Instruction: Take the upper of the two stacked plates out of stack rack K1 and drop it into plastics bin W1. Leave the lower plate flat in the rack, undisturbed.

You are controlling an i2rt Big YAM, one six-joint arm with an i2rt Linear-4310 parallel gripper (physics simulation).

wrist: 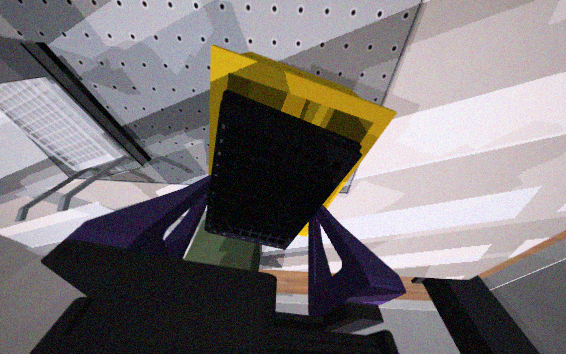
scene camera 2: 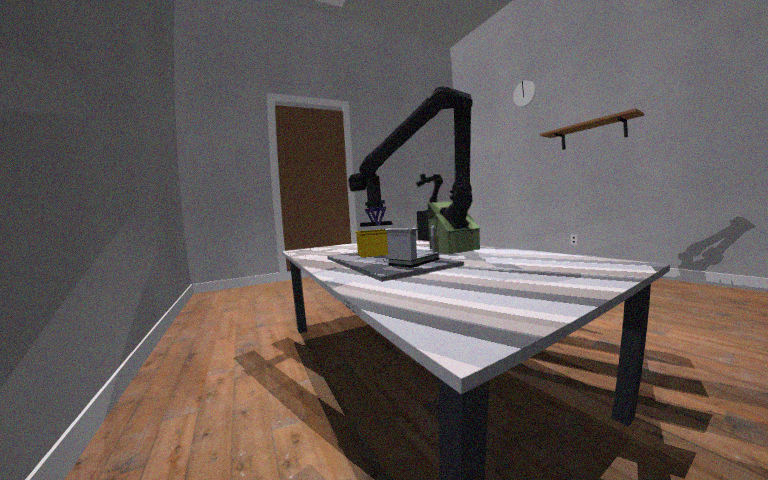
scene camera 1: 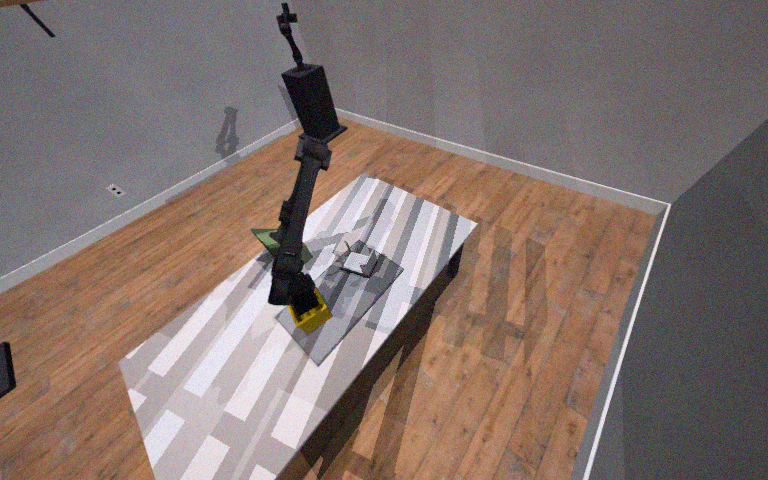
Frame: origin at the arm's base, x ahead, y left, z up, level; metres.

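Where they show: gripper, fingertip midpoint: (wrist: 265, 193) (scene camera 2: 376, 225) (scene camera 1: 303, 296); arm's base, origin of the base link: (scene camera 2: 453, 218).
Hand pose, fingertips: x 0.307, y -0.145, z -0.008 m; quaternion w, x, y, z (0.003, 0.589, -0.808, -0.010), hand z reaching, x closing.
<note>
Each offset is from my fingertips to the top centre of the thing. "spot": to the spot under its first point. Level surfaces: height alone.
My gripper (scene camera 2: 375, 216) (wrist: 265, 193) is shut on a black plate {0.003 m ahead, 0.001 m right, 0.013 m up} (scene camera 2: 375, 223) (wrist: 285, 165), with a purple finger at each side of it. The plate is level in the scene camera 2 view, a little above the yellow bin W1 {0.003 m back, 0.008 m right, 0.024 m down} (scene camera 1: 314, 323) (scene camera 2: 371, 244) (wrist: 225, 64). In the wrist view the plate covers most of the bin's opening and is turned slightly against its rim. Rack K1 {0.019 m ahead, 0.277 m left, 0.004 m down} (scene camera 2: 400, 245) (wrist: 90, 101) stands apart from the bin. The pale gridded lower plate {0.026 m ahead, 0.278 m left, 0.084 m down} (scene camera 1: 356, 262) (wrist: 62, 120) lies flat in the rack. Much of the bin's inside is hidden.
The bin and rack stand on a grey perforated board {0.043 m ahead, 0.126 m left, 0.123 m down} (scene camera 1: 362, 300) (scene camera 2: 380, 272) (wrist: 350, 25) on the striped table {0.136 m down} (scene camera 1: 198, 362) (scene camera 2: 481, 339). A green wedge-shaped block (scene camera 2: 453, 240) (wrist: 225, 250) stands at the arm's base. Thin bent posts {spot: 0.026 m back, 0.219 m left, 0.015 m down} (wrist: 67, 197) rise beside the rack.
</note>
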